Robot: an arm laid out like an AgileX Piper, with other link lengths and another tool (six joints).
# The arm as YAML. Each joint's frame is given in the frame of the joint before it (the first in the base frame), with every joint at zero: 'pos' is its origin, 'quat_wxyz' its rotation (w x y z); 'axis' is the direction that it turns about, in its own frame. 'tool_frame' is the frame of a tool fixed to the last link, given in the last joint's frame.
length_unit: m
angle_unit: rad
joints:
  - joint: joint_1
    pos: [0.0, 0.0, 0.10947]
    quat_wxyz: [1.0, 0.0, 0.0, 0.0]
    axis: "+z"
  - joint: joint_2
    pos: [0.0, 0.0, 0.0]
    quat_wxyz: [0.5, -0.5, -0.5, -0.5]
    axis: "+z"
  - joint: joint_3
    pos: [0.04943, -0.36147, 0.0]
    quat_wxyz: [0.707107, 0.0, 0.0, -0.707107]
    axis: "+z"
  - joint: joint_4
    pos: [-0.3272, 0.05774, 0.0]
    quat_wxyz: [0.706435, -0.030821, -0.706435, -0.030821]
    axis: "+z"
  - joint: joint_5
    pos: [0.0, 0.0, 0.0]
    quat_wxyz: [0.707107, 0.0, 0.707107, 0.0]
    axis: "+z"
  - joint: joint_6
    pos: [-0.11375, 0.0, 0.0]
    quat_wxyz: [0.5, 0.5, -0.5, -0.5]
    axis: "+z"
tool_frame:
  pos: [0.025, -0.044, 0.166]
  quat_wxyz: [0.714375, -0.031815, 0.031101, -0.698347]
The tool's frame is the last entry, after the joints.
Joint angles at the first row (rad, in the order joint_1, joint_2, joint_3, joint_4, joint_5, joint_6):
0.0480 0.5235 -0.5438 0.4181 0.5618 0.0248
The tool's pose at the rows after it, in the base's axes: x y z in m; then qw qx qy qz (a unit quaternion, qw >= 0):
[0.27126 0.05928 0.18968 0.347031 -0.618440 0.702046 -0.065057]
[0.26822 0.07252 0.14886 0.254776 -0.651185 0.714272 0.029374]
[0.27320 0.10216 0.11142 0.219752 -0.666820 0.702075 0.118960]
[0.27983 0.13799 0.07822 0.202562 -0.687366 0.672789 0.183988]
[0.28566 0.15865 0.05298 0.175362 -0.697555 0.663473 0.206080]
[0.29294 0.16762 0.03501 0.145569 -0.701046 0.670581 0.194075]
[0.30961 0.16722 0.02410 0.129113 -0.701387 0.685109 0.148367]
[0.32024 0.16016 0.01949 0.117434 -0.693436 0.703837 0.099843]
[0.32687 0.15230 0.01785 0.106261 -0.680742 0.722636 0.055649]
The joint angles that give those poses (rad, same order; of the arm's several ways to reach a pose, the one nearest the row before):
0.0481 0.7848 -0.6649 0.3975 0.8289 0.0109
0.0480 0.9995 -0.7347 0.4240 0.9681 -0.0301
0.0539 1.1855 -0.7516 0.5458 1.0027 -0.1425
0.1031 1.3498 -0.7644 0.6559 0.9938 -0.2609
0.1697 1.4644 -0.7931 0.6676 0.9622 -0.2629
0.2403 1.5326 -0.8245 0.6090 0.9094 -0.1764
0.3070 1.5647 -0.8498 0.4973 0.8234 -0.0414
0.3598 1.5682 -0.8542 0.3590 0.7545 0.1262
0.4082 1.5682 -0.8551 0.2072 0.7120 0.3142

